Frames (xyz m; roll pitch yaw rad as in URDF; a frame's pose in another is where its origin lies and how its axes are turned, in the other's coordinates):
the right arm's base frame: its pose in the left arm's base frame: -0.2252 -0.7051 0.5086 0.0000 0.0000 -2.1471
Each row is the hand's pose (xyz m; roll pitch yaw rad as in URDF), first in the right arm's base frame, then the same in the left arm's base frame.
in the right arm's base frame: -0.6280 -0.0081 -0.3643 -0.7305 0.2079 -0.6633
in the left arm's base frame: 0.1102 -0.1741 0.1443 -0.7305 0.2079 -2.8104
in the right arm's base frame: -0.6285 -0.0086 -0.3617 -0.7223 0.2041 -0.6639
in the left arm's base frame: 0.1101 -0.1734 0.1469 -0.7223 0.2041 -2.8110
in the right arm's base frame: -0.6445 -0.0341 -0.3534 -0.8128 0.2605 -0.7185
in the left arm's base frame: 0.0974 -0.1461 0.1552 -0.8128 0.2605 -2.8656
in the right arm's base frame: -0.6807 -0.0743 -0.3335 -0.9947 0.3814 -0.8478
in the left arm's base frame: 0.0834 -0.0939 0.1751 -0.9947 0.3814 -2.9949
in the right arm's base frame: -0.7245 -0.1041 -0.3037 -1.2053 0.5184 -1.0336
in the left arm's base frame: 0.0823 -0.0409 0.2049 -1.2053 0.5184 3.1025
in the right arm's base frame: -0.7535 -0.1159 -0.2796 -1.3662 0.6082 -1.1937
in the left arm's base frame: 0.0882 -0.0101 0.2290 -1.3662 0.6082 2.9424
